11 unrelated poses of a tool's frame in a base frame.
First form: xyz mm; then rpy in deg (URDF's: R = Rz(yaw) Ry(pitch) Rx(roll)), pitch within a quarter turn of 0, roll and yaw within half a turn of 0.
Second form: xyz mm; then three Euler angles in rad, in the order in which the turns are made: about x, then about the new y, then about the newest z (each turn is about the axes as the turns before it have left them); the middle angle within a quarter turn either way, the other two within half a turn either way. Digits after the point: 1 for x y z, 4 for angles.
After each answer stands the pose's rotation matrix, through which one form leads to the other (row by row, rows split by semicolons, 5 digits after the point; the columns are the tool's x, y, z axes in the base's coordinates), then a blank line. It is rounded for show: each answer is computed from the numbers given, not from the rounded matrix.
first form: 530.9, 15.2, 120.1, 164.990, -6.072, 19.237
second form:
530.9, 15.2, 120.1, 2.9255, 0.1828, -0.3019
0.93887 0.29237 0.18179; 0.32763 -0.92098 -0.21086; 0.10578 0.25753 -0.96046

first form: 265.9, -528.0, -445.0, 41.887, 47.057, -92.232
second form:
265.9, -528.0, -445.0, 0.7965, -0.7593, -1.6074
-0.02653 0.72486 -0.68838; -0.68075 -0.51737 -0.51855; -0.73203 0.45486 0.50718

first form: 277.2, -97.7, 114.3, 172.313, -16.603, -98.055
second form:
277.2, -97.7, 114.3, 2.8728, -0.1730, 1.7075
-0.13428 -0.97588 -0.17212; -0.94885 0.17671 -0.26163; 0.28574 0.12818 -0.94970

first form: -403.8, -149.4, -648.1, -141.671, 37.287, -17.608
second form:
-403.8, -149.4, -648.1, -2.2749, -0.2686, 0.6656
0.75834 -0.59541 -0.26536; -0.24067 -0.63406 0.73488; -0.60581 -0.49342 -0.62413

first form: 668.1, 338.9, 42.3, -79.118, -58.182, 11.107
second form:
668.1, 338.9, 42.3, -1.4645, -0.3539, -0.9866
0.51735 0.78245 -0.34659; 0.10157 0.34600 0.93272; 0.84973 -0.51774 0.09953

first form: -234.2, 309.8, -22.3, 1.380, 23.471, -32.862
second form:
-234.2, 309.8, -22.3, 0.2522, 0.3272, -0.6204
0.77048 0.55052 0.32139; -0.49772 0.83453 -0.23628; -0.39828 0.02209 0.91700

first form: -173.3, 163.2, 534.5, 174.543, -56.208, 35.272
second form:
-173.3, 163.2, 534.5, -2.5158, 0.8188, -0.8437
0.45408 0.51032 0.73034; 0.32117 -0.85836 0.40009; 0.83106 0.05289 -0.55366

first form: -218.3, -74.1, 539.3, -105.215, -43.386, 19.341
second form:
-218.3, -74.1, 539.3, -1.7649, -0.1500, -0.8044
0.68573 0.71234 -0.14948; 0.24069 -0.02811 0.97020; 0.68691 -0.70127 -0.19073

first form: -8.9, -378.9, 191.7, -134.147, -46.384, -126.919
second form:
-8.9, -378.9, 191.7, 2.0934, 0.2742, 2.0158
-0.41437 -0.86890 0.27078; -0.55150 0.00305 -0.83417; 0.72398 -0.49499 -0.48046

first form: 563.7, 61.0, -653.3, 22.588, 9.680, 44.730
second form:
563.7, 61.0, -653.3, 0.1779, 0.3905, 0.7116
0.70032 -0.60390 0.38061; 0.69375 0.70139 -0.16362; -0.16815 0.37863 0.91015

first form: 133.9, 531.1, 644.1, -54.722, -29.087, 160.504
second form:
133.9, 531.1, 644.1, 1.0417, -0.0078, 2.5389
-0.82378 -0.56686 -0.00778; 0.29165 -0.41198 -0.86326; 0.48614 -0.71340 0.50471

